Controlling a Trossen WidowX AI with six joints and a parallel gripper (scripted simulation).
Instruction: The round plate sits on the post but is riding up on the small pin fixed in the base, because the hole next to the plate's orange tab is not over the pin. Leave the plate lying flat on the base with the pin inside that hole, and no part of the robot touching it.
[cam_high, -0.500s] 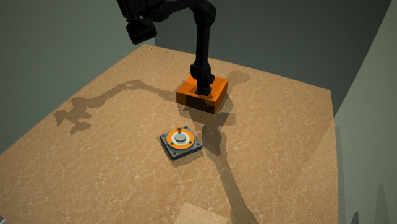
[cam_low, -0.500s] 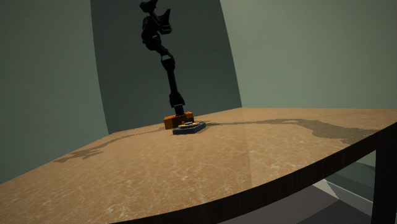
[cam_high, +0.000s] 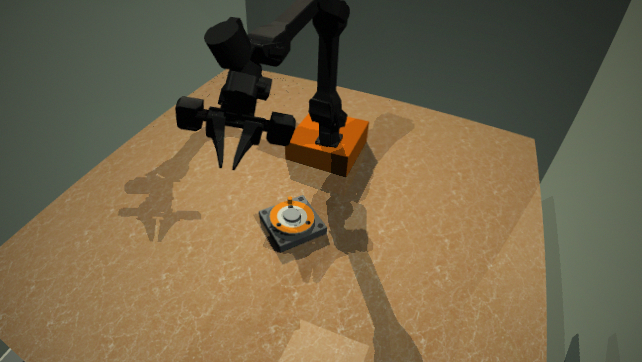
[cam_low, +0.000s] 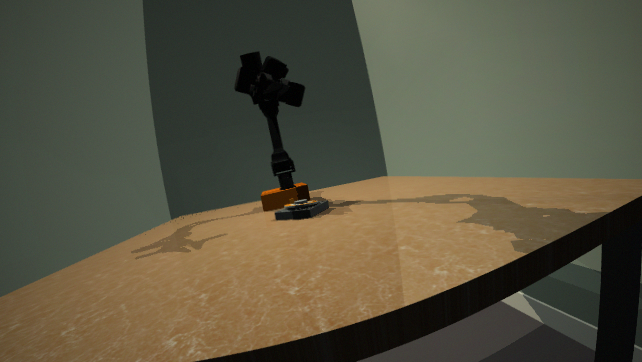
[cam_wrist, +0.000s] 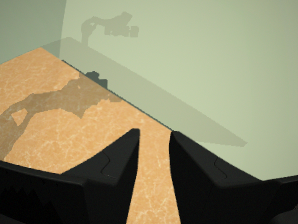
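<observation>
Now: gripper tip 21 cm past the round plate and 29 cm above it. The rest, counted from my gripper tip: base (19 cm behind, 2 cm to the left, 31 cm below).
</observation>
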